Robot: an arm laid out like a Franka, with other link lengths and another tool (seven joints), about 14 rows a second.
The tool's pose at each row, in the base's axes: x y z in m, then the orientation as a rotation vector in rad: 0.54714, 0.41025, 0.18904, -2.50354, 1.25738, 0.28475; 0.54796, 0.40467, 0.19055, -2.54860, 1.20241, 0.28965; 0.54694, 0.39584, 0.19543, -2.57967, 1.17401, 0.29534; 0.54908, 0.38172, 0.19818, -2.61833, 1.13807, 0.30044; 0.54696, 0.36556, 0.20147, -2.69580, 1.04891, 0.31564; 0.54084, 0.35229, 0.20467, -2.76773, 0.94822, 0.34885; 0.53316, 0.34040, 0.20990, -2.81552, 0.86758, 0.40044; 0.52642, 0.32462, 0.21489, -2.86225, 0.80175, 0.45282
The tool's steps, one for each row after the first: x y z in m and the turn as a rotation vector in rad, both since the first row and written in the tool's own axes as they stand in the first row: 0.00414, 0.00216, -0.00350, -0.02373, 0.00060, -0.04543; 0.00852, 0.00696, -0.01129, -0.04411, 0.00276, -0.06989; 0.01938, 0.01260, -0.01916, -0.06910, 0.00677, -0.10056; 0.02905, 0.02269, -0.02816, -0.11916, 0.00880, -0.17115; 0.03424, 0.03441, -0.03587, -0.17264, -0.00224, -0.24403; 0.03684, 0.04622, -0.04490, -0.21986, -0.02715, -0.29631; 0.04295, 0.05949, -0.05519, -0.27111, -0.04762, -0.33757
